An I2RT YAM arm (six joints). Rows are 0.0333 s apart.
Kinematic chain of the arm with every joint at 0, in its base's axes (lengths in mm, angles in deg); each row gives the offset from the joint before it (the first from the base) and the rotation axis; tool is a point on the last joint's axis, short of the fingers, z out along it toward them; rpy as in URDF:
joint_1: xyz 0 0 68 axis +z
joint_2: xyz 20 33.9 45.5 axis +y
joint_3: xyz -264 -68.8 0 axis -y
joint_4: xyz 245 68.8 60 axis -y
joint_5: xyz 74 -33.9 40.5 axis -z
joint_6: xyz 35.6 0 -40.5 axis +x
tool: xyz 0 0 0 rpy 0 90 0
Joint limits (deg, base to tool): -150..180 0..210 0..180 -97..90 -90..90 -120..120
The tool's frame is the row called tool.
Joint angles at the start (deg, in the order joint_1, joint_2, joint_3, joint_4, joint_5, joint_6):
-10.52 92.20 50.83 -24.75 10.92 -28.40
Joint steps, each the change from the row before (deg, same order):
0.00 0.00 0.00 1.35 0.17 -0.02
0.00 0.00 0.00 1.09 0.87 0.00
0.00 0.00 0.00 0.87 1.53 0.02
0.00 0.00 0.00 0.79 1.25 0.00
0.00 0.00 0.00 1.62 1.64 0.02
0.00 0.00 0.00 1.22 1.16 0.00
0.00 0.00 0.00 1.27 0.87 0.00
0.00 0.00 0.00 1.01 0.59 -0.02
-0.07 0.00 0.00 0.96 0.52 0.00
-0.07 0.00 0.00 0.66 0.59 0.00
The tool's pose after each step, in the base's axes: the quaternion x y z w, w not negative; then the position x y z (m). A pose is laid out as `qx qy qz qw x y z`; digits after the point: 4 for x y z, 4 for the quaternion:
-0.1303 0.9628 -0.1614 0.1735 0.2938 -0.0615 0.1619
-0.1272 0.9603 -0.1711 0.1797 0.2955 -0.0624 0.1629
-0.1227 0.9578 -0.1854 0.1821 0.2967 -0.0635 0.1638
-0.1189 0.9554 -0.1972 0.1846 0.2977 -0.0645 0.1647
-0.1126 0.9510 -0.2141 0.1925 0.3001 -0.0659 0.1664
-0.1079 0.9475 -0.2260 0.1987 0.3018 -0.0670 0.1677
-0.1036 0.9440 -0.2358 0.2061 0.3036 -0.0678 0.1691
-0.1005 0.9412 -0.2428 0.2122 0.3051 -0.0684 0.1702
-0.0968 0.9386 -0.2491 0.2180 0.3064 -0.0694 0.1713
-0.0934 0.9366 -0.2553 0.2212 0.3071 -0.0703 0.1721

